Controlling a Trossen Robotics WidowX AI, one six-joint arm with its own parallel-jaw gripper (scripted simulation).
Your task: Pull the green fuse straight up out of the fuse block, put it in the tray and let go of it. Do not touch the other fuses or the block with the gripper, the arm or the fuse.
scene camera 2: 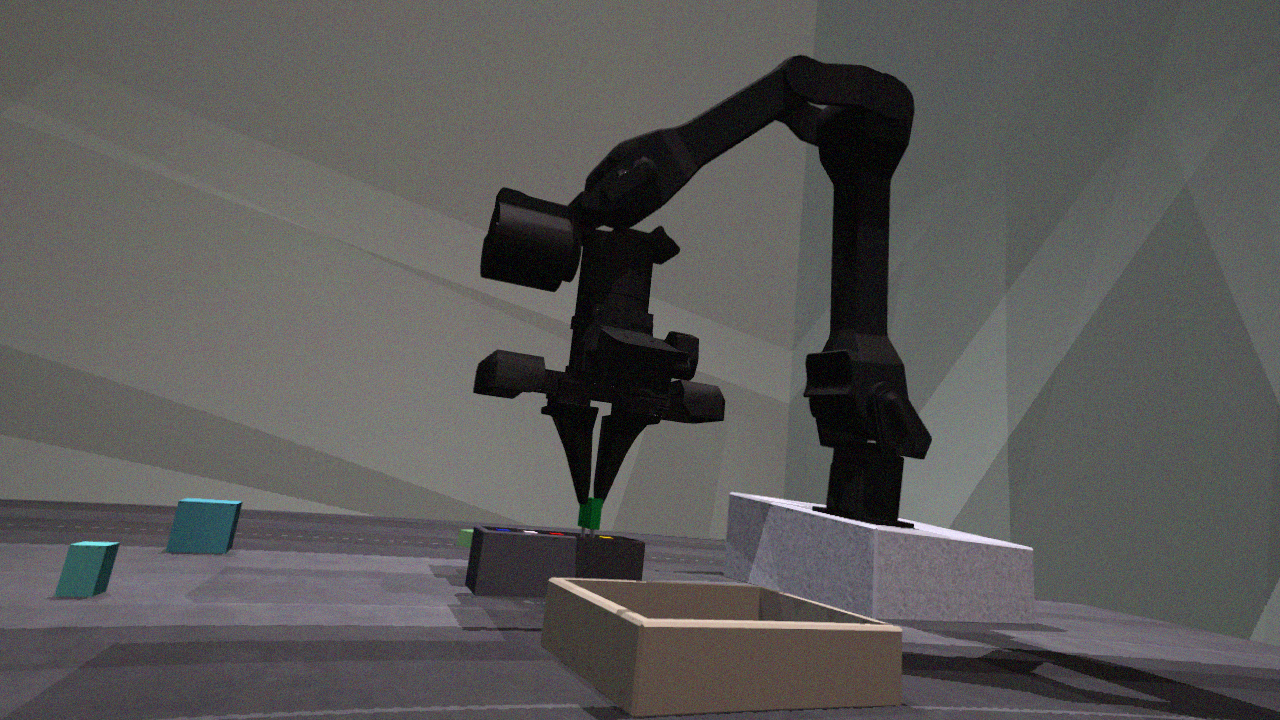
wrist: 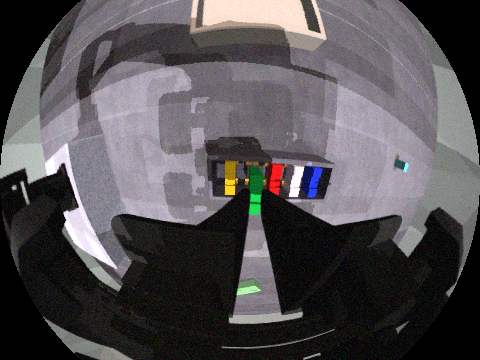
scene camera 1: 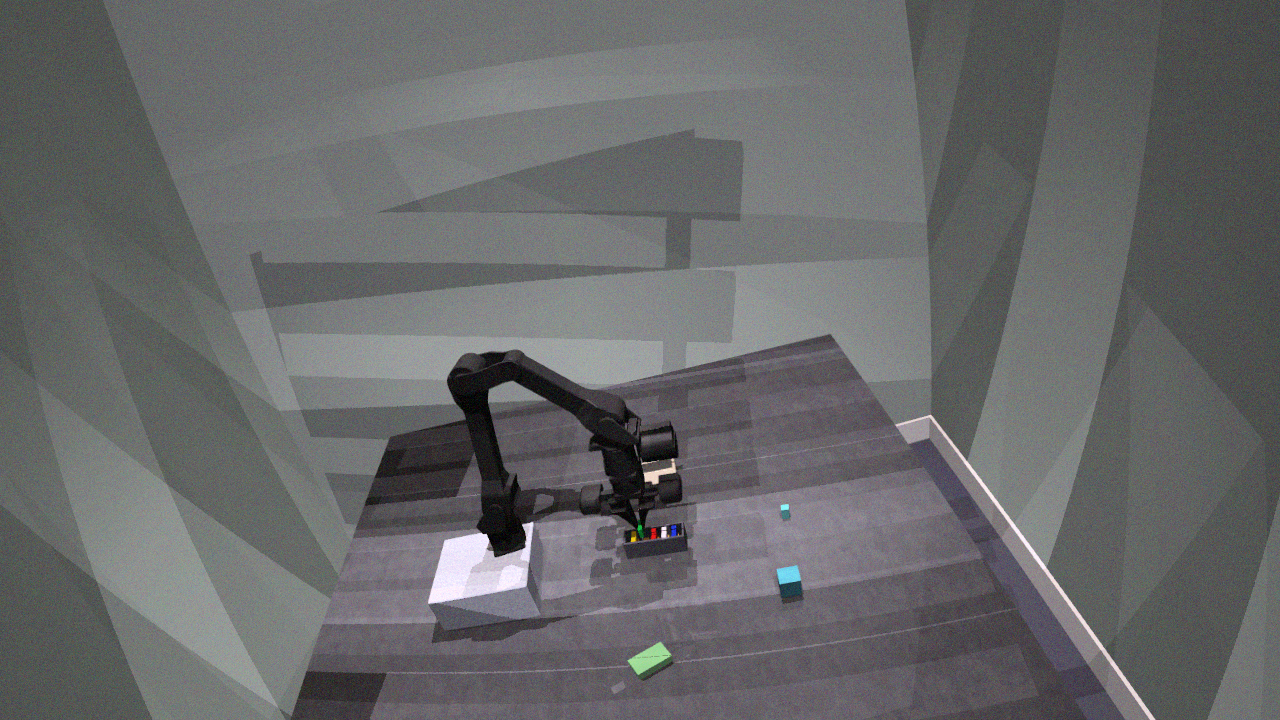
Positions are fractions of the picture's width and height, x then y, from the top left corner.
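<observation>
Tan tray (scene camera 2: 0.50, 0.89). Green fuse (scene camera 2: 0.46, 0.72), held by my gripper (scene camera 2: 0.46, 0.70), also visible at (wrist: 0.53, 0.54).
</observation>
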